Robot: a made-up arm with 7 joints.
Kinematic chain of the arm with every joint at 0, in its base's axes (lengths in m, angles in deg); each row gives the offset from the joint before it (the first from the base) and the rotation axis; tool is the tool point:
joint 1: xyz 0 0.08 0 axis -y
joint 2: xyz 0 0.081 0 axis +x
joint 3: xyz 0 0 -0.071 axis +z
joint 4: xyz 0 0 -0.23 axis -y
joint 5: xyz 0 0 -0.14 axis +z
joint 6: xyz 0 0 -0.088 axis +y
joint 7: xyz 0 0 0 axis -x
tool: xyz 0 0 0
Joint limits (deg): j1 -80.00..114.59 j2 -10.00..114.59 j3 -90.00..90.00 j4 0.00..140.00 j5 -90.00..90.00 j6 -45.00..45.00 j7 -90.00..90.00
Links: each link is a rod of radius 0.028 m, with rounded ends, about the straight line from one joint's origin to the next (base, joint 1, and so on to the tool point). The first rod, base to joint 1, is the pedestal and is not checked.
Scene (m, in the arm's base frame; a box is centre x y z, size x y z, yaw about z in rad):
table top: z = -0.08
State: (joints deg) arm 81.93 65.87 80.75 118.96 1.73 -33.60 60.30
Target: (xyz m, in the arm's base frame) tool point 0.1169 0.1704 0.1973
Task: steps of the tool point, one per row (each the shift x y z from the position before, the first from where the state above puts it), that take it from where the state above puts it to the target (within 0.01 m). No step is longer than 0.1 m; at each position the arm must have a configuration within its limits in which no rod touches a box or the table.
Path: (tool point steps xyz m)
1: 0.0608 0.0002 0.0308
2: 0.0586 -0.0189 0.0320
3: 0.0496 -0.0380 0.0312
4: 0.0344 -0.0543 0.0276
5: 0.0150 -0.0652 0.0203
6: -0.0052 -0.0688 0.0094

